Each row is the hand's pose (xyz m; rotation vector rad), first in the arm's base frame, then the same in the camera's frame.
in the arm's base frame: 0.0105 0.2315 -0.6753 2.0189 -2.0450 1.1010
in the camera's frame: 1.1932 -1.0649 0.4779 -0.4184 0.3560 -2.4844
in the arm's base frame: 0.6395 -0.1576 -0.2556 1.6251 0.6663 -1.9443
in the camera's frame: 0.5415 -0.8073 0.9597 1.6281 -0.5565 0.0678
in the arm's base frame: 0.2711 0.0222 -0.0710 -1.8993 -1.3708 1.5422
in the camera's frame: 0.5190 -0.9231 0.5258 1.7174 0.6328 0.0434
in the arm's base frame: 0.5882 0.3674 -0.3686 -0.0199 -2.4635 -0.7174
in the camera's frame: 0.8665 -0.5082 0.6499 -0.5591 1.9039 -0.5861
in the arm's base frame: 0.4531 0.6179 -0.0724 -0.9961 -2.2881 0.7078
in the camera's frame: 0.7295 -0.3905 0.2810 0.8114 1.3479 -0.4828
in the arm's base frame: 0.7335 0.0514 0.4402 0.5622 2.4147 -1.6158
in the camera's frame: -0.0124 -0.4895 0.6006 0.7489 0.3755 -0.9131
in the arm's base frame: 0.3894 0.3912 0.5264 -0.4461 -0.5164 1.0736
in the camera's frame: 0.1139 -0.4954 0.1259 -2.2462 -1.7245 0.9390
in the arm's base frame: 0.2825 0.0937 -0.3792 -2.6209 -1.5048 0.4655
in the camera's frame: 0.8214 -0.9150 0.6192 1.1120 0.8008 0.8444
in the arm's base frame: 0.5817 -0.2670 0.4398 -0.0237 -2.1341 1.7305
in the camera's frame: -0.1136 -0.8138 0.6957 1.0051 0.7300 -1.4710
